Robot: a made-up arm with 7 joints. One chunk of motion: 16 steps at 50 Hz.
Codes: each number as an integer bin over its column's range. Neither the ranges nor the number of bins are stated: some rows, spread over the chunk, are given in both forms.
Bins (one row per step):
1: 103 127 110 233 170 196
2: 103 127 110 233 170 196
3: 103 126 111 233 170 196
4: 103 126 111 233 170 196
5: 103 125 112 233 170 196
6: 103 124 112 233 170 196
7: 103 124 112 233 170 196
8: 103 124 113 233 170 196
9: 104 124 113 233 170 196
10: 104 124 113 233 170 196
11: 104 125 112 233 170 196
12: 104 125 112 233 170 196
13: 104 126 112 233 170 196
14: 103 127 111 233 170 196
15: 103 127 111 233 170 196
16: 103 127 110 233 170 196
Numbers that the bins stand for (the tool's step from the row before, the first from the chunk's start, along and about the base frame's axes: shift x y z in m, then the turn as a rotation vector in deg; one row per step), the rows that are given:
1: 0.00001 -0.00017 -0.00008 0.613 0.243 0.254
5: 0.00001 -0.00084 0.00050 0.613 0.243 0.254
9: 0.00042 -0.00118 0.00079 0.613 0.243 0.254
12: 0.00042 -0.00084 0.00050 0.613 0.243 0.254
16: 0.00001 -0.00017 -0.00008 0.613 0.243 0.254
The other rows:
2: 0.00001 -0.00017 -0.00008 0.613 0.243 0.254
3: 0.00001 -0.00051 0.00021 0.613 0.243 0.254
4: 0.00001 -0.00051 0.00021 0.613 0.243 0.254
6: 0.00001 -0.00118 0.00050 0.613 0.243 0.254
7: 0.00001 -0.00118 0.00050 0.613 0.243 0.254
8: 0.00001 -0.00118 0.00079 0.613 0.243 0.254
10: 0.00042 -0.00118 0.00079 0.613 0.243 0.254
11: 0.00042 -0.00084 0.00050 0.613 0.243 0.254
13: 0.00042 -0.00051 0.00050 0.613 0.243 0.254
14: 0.00001 -0.00017 0.00021 0.613 0.243 0.254
15: 0.00001 -0.00017 0.00021 0.613 0.243 0.254

